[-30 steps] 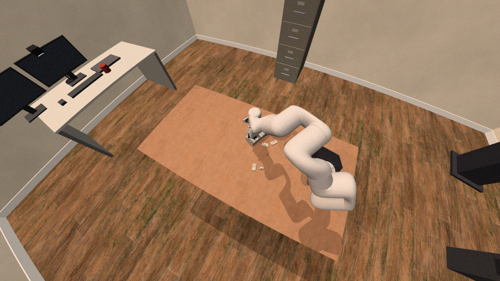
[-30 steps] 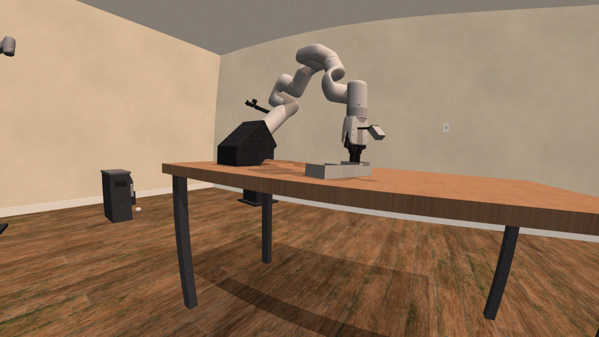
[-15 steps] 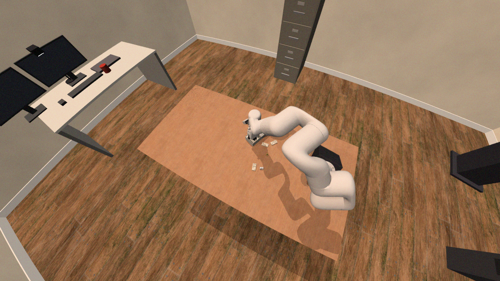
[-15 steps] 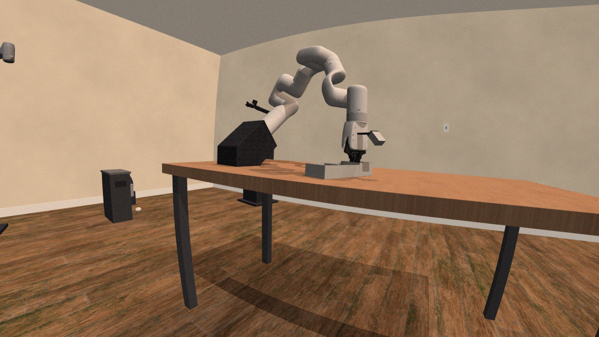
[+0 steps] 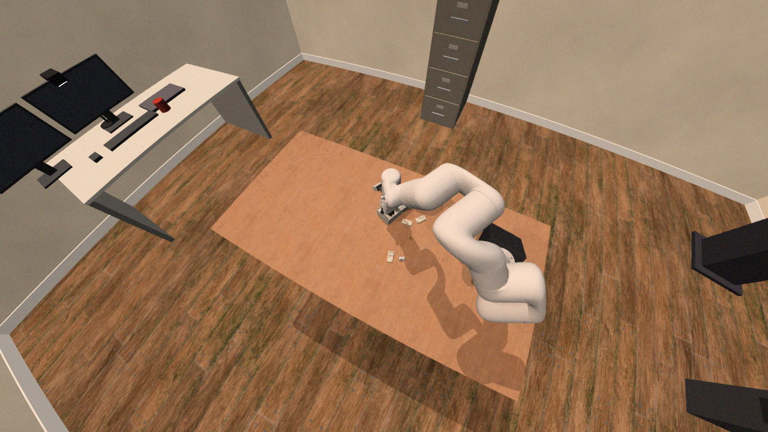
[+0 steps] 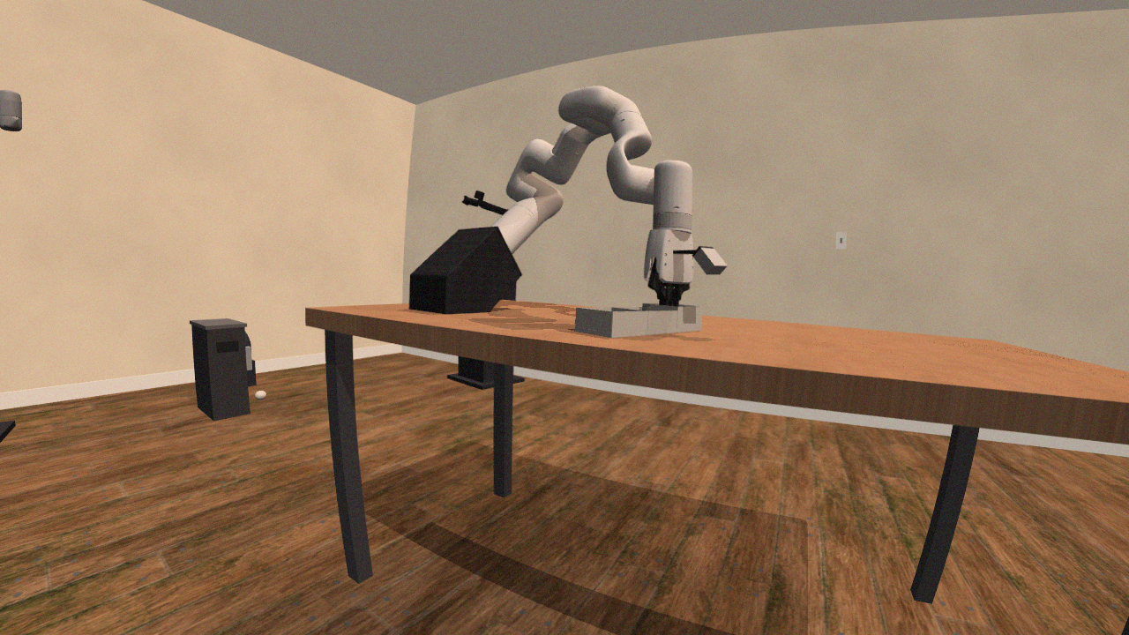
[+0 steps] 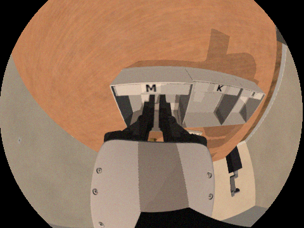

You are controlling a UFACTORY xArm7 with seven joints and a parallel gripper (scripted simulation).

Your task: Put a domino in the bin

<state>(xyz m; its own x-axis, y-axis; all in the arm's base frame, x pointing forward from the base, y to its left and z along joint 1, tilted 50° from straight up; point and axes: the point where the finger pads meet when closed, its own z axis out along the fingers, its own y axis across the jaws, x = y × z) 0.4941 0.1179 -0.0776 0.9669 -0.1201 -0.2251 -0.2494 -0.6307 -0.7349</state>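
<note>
The domino lies 100 mm behind my hand, 30 mm below it and 10 mm to the right of it. Round my hand: grey piece 180 mm behind, 150 mm to the left, 30 mm below; ring 150 mm behind, 40 mm to the left, 30 mm below.
</note>
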